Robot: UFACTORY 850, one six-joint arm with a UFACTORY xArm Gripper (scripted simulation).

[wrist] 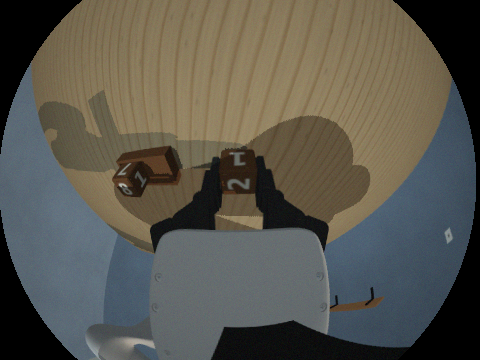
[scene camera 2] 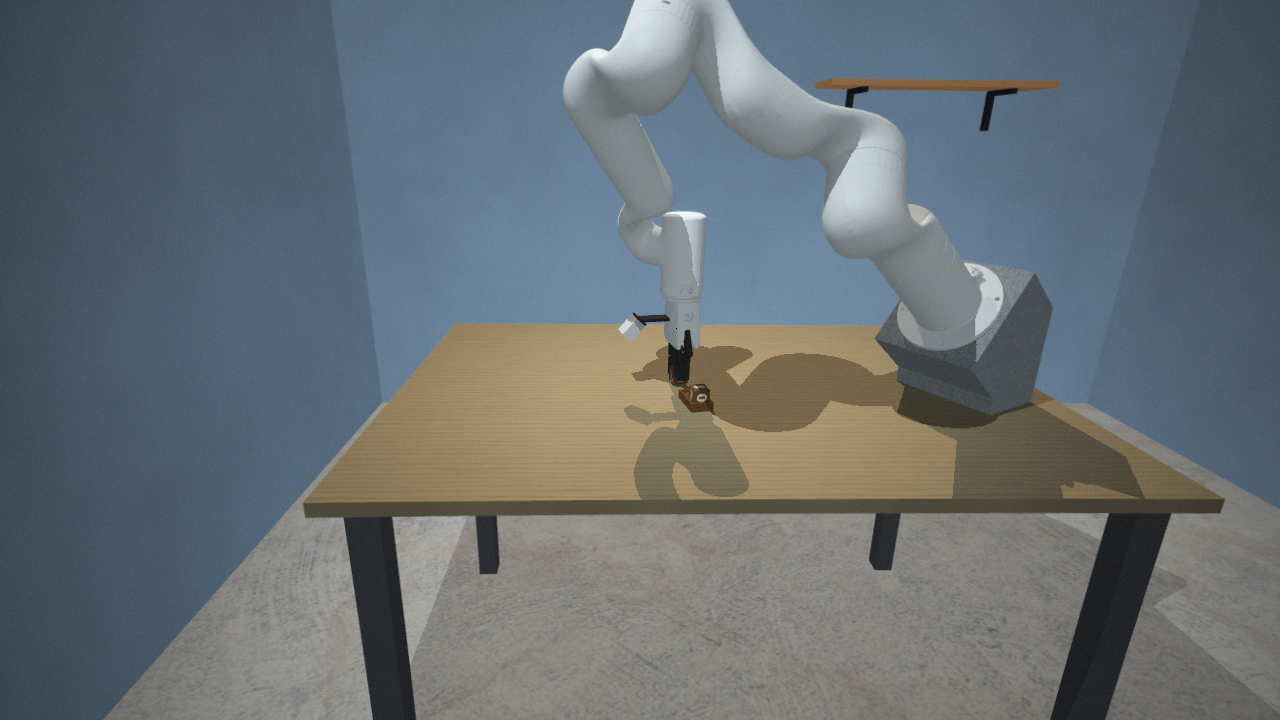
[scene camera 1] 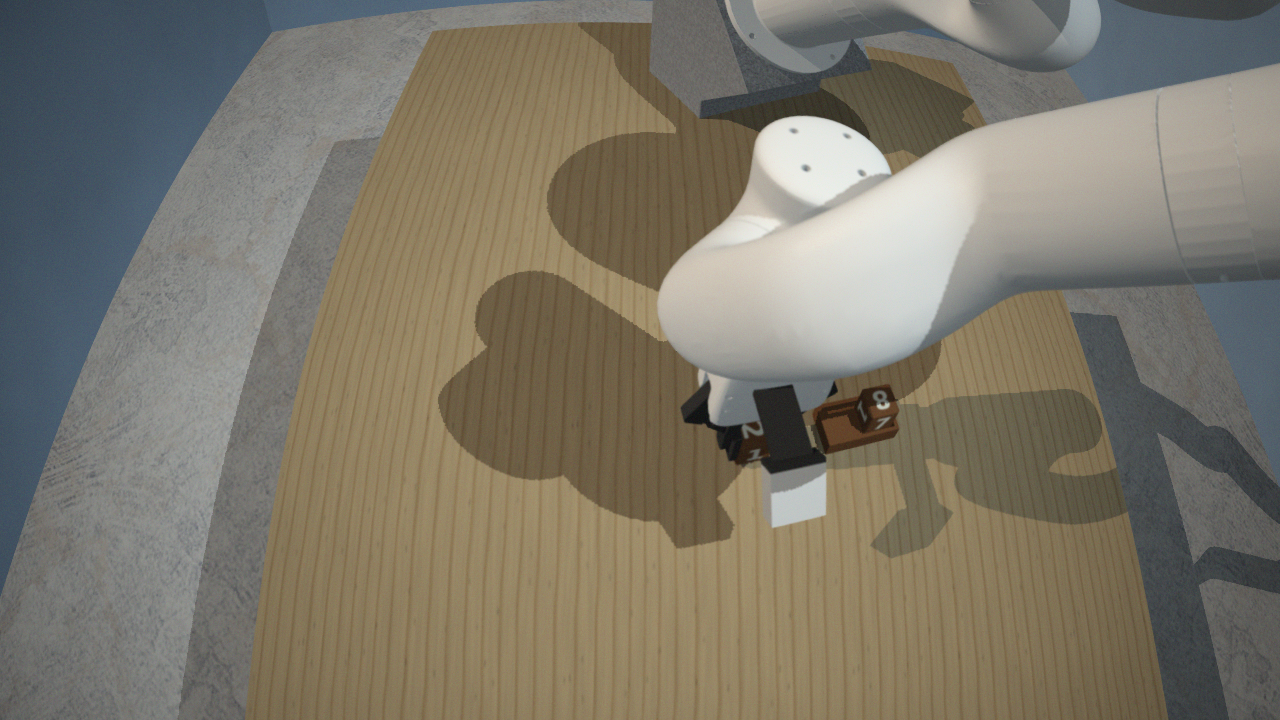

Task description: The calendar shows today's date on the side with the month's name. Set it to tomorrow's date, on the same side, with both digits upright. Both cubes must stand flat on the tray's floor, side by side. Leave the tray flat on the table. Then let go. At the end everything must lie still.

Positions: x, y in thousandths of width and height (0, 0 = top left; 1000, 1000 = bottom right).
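Observation:
Scene camera 1 gives me a brown cube (scene camera 1: 685, 567), together with a brown tray (scene camera 1: 656, 597) and my gripper (scene camera 1: 586, 615). In the wrist view I find my gripper (wrist: 497, 465), and the tray (wrist: 343, 457) is there as well. Scene camera 2 shows my gripper too (scene camera 2: 530, 524).

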